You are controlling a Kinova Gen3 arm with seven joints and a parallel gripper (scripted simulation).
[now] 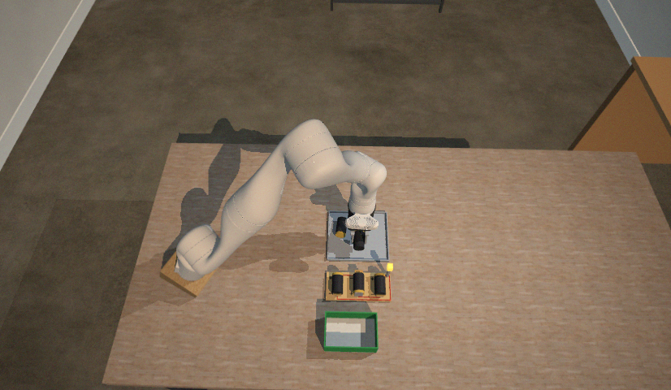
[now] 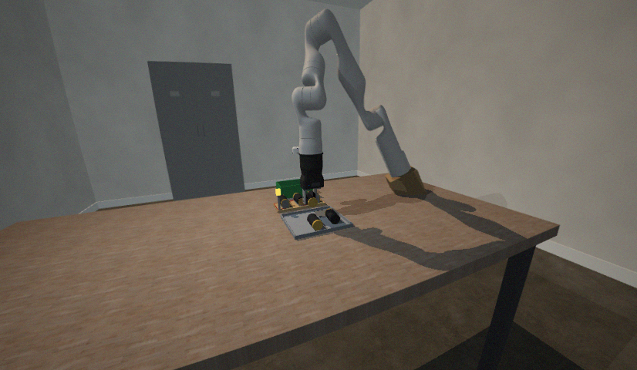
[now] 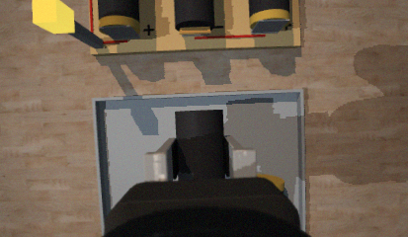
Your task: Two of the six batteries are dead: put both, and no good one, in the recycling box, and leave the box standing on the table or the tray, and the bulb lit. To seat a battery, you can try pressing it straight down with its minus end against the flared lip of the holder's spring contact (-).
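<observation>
Now: the grey tray 70 mm below my hand and 40 mm to the left of it. From my hand the other things lie so: green recycling box: 280 mm to the right, 60 mm below, 10 mm behind.
</observation>
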